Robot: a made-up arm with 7 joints. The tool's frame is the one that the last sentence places.
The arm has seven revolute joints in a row. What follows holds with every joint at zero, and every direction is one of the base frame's. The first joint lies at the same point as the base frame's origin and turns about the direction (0.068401, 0.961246, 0.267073), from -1.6 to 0.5 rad. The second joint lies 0.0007 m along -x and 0.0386 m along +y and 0.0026 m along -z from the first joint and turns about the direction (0.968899, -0.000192, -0.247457), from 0 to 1.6 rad. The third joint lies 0.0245 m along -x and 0.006 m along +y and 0.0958 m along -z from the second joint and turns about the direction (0.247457, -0.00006, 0.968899), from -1.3 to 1.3 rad. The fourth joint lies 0.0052 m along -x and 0.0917 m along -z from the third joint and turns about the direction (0.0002, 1, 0.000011), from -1.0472 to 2.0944 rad. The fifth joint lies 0.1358 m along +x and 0.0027 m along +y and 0.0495 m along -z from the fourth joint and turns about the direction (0.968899, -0.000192, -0.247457), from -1.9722 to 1.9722 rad. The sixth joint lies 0.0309 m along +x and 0.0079 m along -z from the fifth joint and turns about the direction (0.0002, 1, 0.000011), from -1.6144 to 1.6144 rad. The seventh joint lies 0.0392 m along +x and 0.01 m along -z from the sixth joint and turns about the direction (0.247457, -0.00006, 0.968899), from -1.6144 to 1.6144 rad. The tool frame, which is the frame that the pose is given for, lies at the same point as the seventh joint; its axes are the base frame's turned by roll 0, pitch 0.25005 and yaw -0.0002 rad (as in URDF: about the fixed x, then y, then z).
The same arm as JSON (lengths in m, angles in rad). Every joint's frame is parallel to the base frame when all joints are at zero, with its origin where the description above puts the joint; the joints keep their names.
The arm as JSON. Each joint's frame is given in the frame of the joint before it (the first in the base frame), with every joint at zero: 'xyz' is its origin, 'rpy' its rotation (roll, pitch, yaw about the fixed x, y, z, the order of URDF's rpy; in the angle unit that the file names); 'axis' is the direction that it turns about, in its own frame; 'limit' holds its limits. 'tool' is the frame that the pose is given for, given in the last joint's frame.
{"units": {"length": "m", "angle": "rad"}, "joints": [
  {"name": "joint 1", "type": "revolute", "origin": {"xyz": [0.0, 0.0, 0.0], "rpy": [0.0, 0.0, 0.0]}, "axis": [0.068403, 0.961235, 0.26711], "limit": {"lower": -1.6, "upper": 0.5}},
  {"name": "joint 2", "type": "revolute", "origin": {"xyz": [-0.0007, 0.0386, -0.0026], "rpy": [0.0, 0.0, 0.0]}, "axis": [0.968889, -0.0002, -0.247497], "limit": {"lower": 0.0, "upper": 1.6}},
  {"name": "joint 3", "type": "revolute", "origin": {"xyz": [-0.0245, 0.006, -0.0958], "rpy": [0.0, 0.0, 0.0]}, "axis": [0.247497, -0.0001, 0.968889], "limit": {"lower": -1.3, "upper": 1.3}},
  {"name": "joint 4", "type": "revolute", "origin": {"xyz": [-0.0052, 0.0, -0.0917], "rpy": [0.0, 0.0, 0.0]}, "axis": [0.0002, 1.0, 0.0], "limit": {"lower": -1.0472, "upper": 2.0944}},
  {"name": "joint 5", "type": "revolute", "origin": {"xyz": [0.1358, 0.0027, -0.0495], "rpy": [0.0, 0.0, 0.0]}, "axis": [0.968889, -0.0002, -0.247497], "limit": {"lower": -1.9722, "upper": 1.9722}},
  {"name": "joint 6", "type": "revolute", "origin": {"xyz": [0.0309, 0.0, -0.0079], "rpy": [0.0, 0.0, 0.0]}, "axis": [0.0002, 1.0, 0.0], "limit": {"lower": -1.6144, "upper": 1.6144}},
  {"name": "joint 7", "type": "revolute", "origin": {"xyz": [0.0392, 0.0, -0.01], "rpy": [0.0, 0.0, 0.0]}, "axis": [0.247497, -0.0001, 0.968889], "limit": {"lower": -1.6144, "upper": 1.6144}}
], "tool": {"origin": {"xyz": [0.0, 0.0, 0.0], "rpy": [0.0, 0.25, -0.0002]}}}

